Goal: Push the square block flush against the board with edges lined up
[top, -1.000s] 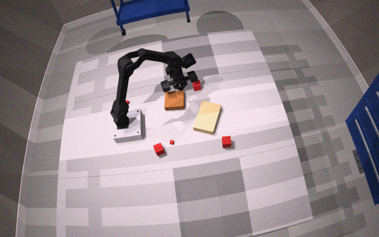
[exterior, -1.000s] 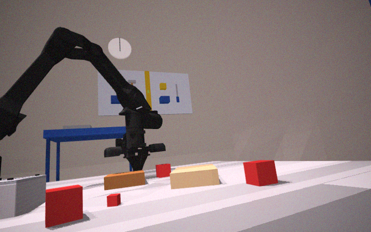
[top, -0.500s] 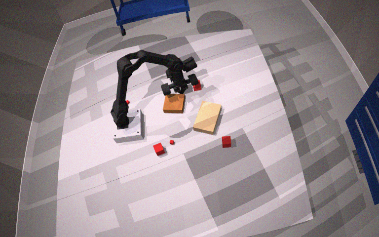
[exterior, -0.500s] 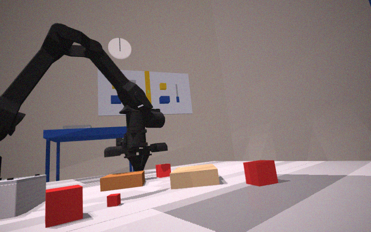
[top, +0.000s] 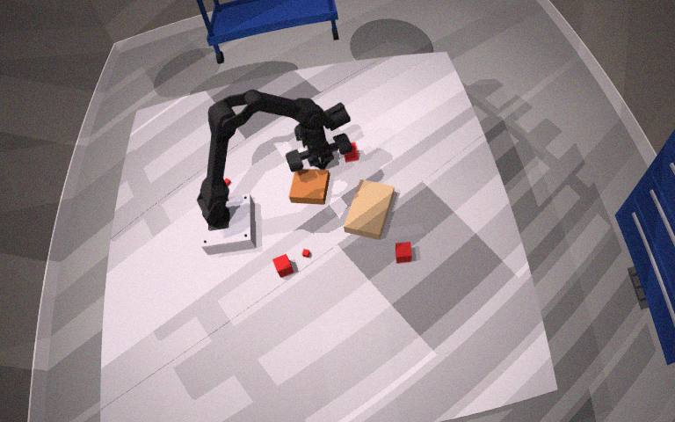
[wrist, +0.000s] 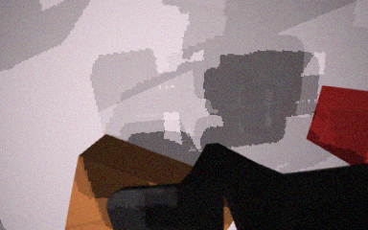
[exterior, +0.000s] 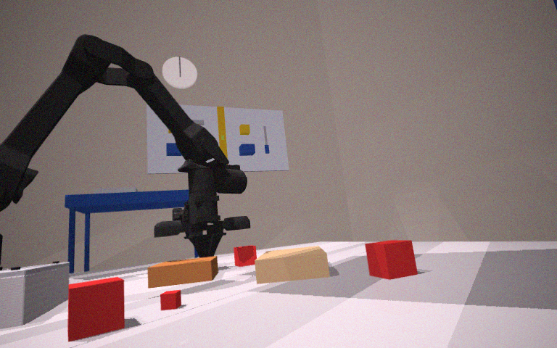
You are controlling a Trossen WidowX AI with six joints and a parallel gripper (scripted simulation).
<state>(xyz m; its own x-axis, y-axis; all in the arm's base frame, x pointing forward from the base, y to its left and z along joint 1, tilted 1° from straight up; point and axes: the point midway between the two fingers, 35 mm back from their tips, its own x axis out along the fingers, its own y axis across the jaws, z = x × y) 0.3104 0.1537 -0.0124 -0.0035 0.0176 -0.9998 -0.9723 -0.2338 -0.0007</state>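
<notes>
Now: gripper tip 6 cm to the left of the square block, 4 cm past it and 1 cm below it. Round my gripper tip: tan board (17 cm to the right, 12 cm ahead, 1 cm above).
</notes>
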